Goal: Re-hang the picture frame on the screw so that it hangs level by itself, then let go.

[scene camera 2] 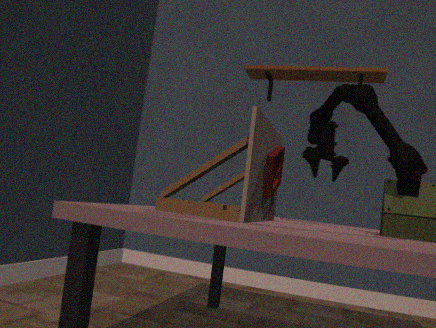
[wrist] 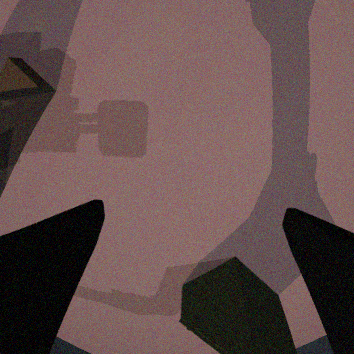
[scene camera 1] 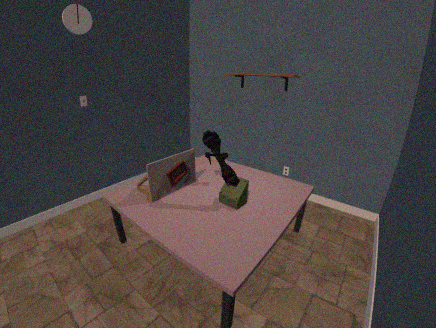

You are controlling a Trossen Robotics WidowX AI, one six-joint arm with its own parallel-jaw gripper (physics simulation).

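Where they show: gripper, fingertip midpoint: (scene camera 2: 324, 179) (wrist: 195, 213) (scene camera 1: 216, 164); arm's base, link origin: (scene camera 2: 408, 189) (scene camera 1: 234, 182).
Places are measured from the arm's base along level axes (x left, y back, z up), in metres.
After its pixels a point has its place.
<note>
The red picture frame (scene camera 1: 177, 173) {x 0.197, y -0.420, z -0.005 m} (scene camera 2: 274, 171) {x 0.291, y -0.385, z -0.005 m} is against the front face of the upright grey board (scene camera 1: 159, 181) {x 0.371, y -0.414, z -0.013 m} (scene camera 2: 250, 165) {x 0.460, y -0.407, z -0.011 m}. In the scene camera 1 view it looks tilted against the board's edges, its right side higher. The screw cannot be made out. My gripper (scene camera 1: 216, 160) {x -0.111, y -0.291, z 0.017 m} (scene camera 2: 324, 178) {x -0.111, y -0.291, z 0.017 m} (wrist: 195, 213) {x -0.111, y -0.291, z 0.017 m} is open and empty, fingers pointing down. It hangs above the table, in front of the board and clear of the frame, between the board and the arm's base. In the wrist view a dark shape with a brown patch shows at the left edge; I cannot tell what it is.
Wooden braces (scene camera 2: 205, 167) {x 0.431, y -0.545, z -0.024 m} prop the board from behind on the pink table (scene camera 1: 220, 250) {x 0.454, y 0.279, z -0.159 m} (scene camera 2: 310, 243) {x 0.669, y -0.203, z -0.170 m} (wrist: 200, 100) {x -0.141, y -0.312, z -0.159 m}. The arm stands on a green block (scene camera 1: 233, 195) {x 0.067, y 0.047, z -0.066 m} (scene camera 2: 407, 215) {x 0.087, y -0.002, z -0.087 m} (wrist: 232, 310) {x -0.014, y -0.076, z -0.064 m}. A wooden shelf (scene camera 1: 262, 75) (scene camera 2: 315, 74) is on the wall behind.
</note>
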